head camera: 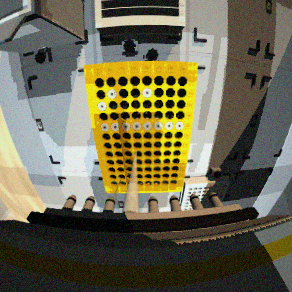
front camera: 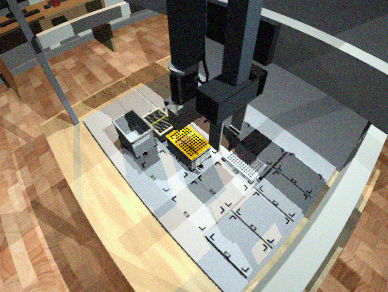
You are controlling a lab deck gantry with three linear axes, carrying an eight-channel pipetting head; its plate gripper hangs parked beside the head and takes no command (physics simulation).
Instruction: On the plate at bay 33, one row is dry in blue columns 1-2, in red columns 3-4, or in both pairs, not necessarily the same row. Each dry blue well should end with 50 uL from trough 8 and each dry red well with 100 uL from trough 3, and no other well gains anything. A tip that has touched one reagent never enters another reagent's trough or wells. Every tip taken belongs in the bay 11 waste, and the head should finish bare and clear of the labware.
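Note:
The pipetting head (front camera: pixel 184 87) (head camera: pixel 190 221) is by the yellow tip rack (front camera: pixel 189 141) (head camera: pixel 142 71). One long tip (head camera: pixel 132 187) is on its fourth channel from the left in the head view; the other channels look bare. The rack holds one full cross row of white tips and several loose ones farther back. The plate (front camera: pixel 245 165) (head camera: pixel 196 192) lies right of the rack, partly hidden; well colours cannot be made out. The trough rack (front camera: pixel 158 121) (head camera: pixel 142 21) and grey waste box (front camera: pixel 134 142) stand beyond. The parked gripper (front camera: pixel 226 140) has its fingers apart, with nothing seen between them.
A corner of the waste box (head camera: pixel 60 22) shows at the upper left in the head view. Black locating corners mark bays across the deck. The gripper's column and dark block (front camera: pixel 220 97) hang right of the head in the front view.

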